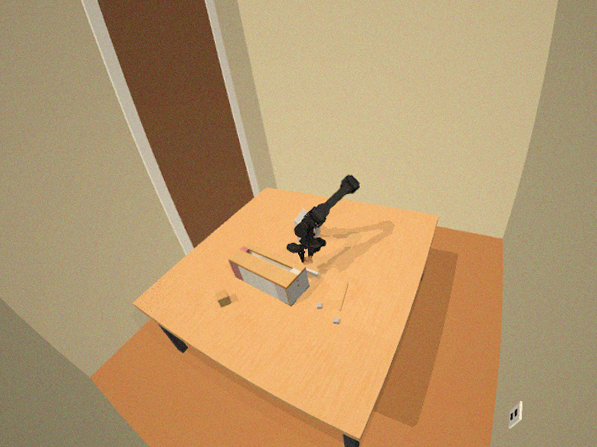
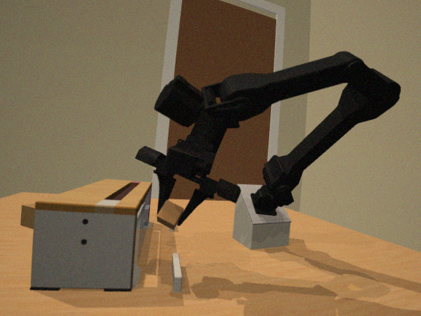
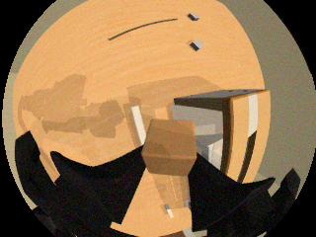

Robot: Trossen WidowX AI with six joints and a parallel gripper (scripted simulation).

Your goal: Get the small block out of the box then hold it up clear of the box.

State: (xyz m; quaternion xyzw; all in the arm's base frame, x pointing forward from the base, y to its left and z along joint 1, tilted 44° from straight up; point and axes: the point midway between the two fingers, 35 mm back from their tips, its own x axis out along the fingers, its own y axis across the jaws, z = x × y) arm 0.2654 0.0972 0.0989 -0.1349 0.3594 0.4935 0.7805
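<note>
The tan block is 10 mm to the left of my gripper tip and 10 mm above it. Round my gripper tip: thin stick: 210 mm to the left, 100 mm below, 60 mm ahead; then box: 160 mm to the right, 60 mm ahead, 40 mm below; then brown block: 310 mm ahead, 300 mm to the right, 70 mm below.
</note>
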